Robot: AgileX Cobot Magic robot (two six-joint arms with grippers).
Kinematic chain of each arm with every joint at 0, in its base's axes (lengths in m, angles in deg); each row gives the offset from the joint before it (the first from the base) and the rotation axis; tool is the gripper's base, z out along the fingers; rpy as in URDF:
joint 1: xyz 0 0 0.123 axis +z
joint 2: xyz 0 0 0 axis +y
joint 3: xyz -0.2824 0 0.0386 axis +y
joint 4: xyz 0.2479 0 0.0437 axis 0.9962 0 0.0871
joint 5: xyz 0 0 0 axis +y
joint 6: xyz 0.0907 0 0.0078 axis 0.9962 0 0.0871
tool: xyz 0 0 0 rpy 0 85 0
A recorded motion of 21 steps. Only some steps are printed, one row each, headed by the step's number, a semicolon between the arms.
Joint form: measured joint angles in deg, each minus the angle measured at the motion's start. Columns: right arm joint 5, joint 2, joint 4, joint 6, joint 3, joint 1; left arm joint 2, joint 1, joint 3, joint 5, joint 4, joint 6.
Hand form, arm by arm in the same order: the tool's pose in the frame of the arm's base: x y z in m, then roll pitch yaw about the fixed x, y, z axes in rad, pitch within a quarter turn. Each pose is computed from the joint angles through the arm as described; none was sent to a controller.
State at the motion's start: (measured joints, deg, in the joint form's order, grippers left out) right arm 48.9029 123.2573 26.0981 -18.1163 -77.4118 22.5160; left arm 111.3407 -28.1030 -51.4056 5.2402 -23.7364 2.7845
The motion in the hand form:
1: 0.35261 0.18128 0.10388 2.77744 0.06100 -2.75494; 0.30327 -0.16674 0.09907 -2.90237 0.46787 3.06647
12: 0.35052 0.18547 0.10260 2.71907 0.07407 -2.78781; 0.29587 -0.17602 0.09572 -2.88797 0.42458 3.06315
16: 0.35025 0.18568 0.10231 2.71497 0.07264 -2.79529; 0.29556 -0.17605 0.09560 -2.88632 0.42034 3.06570
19: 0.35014 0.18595 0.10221 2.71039 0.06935 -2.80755; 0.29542 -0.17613 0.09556 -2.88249 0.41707 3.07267
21: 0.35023 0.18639 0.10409 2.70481 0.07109 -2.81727; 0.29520 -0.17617 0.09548 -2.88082 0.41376 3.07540
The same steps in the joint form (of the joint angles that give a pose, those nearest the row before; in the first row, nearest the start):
1: -0.25 0.00 2.19 -1.07 0.50 0.00; 0.24 -0.10 0.00 0.26 -0.36 0.00
12: -1.28 0.00 7.34 -3.43 1.47 0.00; 0.68 -1.79 -0.11 2.04 -2.28 0.00
16: -1.41 0.00 7.71 -3.31 1.59 0.00; 0.68 -1.80 -0.11 2.25 -2.47 0.00
19: -1.50 0.00 8.08 -2.87 1.66 0.00; 0.68 -1.80 -0.11 2.34 -2.88 0.00
21: -1.50 -0.25 8.47 -2.57 1.67 0.00; 0.68 -1.80 -0.11 2.49 -3.06 0.00

